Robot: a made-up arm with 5 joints. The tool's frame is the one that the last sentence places.
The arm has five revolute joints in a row. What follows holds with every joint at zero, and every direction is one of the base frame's. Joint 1 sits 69.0 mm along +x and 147.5 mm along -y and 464.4 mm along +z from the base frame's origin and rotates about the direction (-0.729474, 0.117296, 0.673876). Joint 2 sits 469.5 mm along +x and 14.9 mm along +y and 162.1 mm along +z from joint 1 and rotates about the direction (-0.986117, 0.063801, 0.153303). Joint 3 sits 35.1 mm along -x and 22.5 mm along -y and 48.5 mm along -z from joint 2 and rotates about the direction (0.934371, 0.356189, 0.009). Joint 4 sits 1.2 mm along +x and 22.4 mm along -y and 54.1 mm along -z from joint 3 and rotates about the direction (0.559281, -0.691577, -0.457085). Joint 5 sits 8.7 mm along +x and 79.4 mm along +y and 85.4 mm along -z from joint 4 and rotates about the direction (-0.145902, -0.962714, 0.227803). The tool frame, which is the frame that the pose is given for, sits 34.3 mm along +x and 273.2 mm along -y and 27.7 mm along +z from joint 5; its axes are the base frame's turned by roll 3.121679, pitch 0.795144 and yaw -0.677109 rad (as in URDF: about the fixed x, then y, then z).
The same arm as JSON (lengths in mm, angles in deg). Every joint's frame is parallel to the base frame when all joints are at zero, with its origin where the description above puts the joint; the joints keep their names.
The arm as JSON. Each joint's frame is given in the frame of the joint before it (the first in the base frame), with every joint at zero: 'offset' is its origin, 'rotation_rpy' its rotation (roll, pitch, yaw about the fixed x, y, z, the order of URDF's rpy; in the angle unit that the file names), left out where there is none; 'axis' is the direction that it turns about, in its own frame. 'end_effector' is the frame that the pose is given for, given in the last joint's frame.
{"length_unit": "mm", "angle_unit": "deg", "chain": [{"id": "joint 1", "offset": [69.0, -147.5, 464.4], "axis": [-0.729474, 0.117296, 0.673876]}, {"id": "joint 2", "offset": [469.5, 14.9, 162.1], "axis": [-0.986117, 0.063801, 0.153303]}, {"id": "joint 3", "offset": [-35.1, -22.5, -48.5], "axis": [0.934371, 0.356189, 0.009]}, {"id": "joint 4", "offset": [1.2, -22.4, -54.1], "axis": [0.559281, -0.691577, -0.457085]}, {"id": "joint 5", "offset": [8.7, 79.4, -85.4], "axis": [-0.145902, -0.962714, 0.227803]}], "end_effector": {"offset": [34.3, -273.2, 27.7], "rotation_rpy": [178.86, 45.56, -38.8]}}
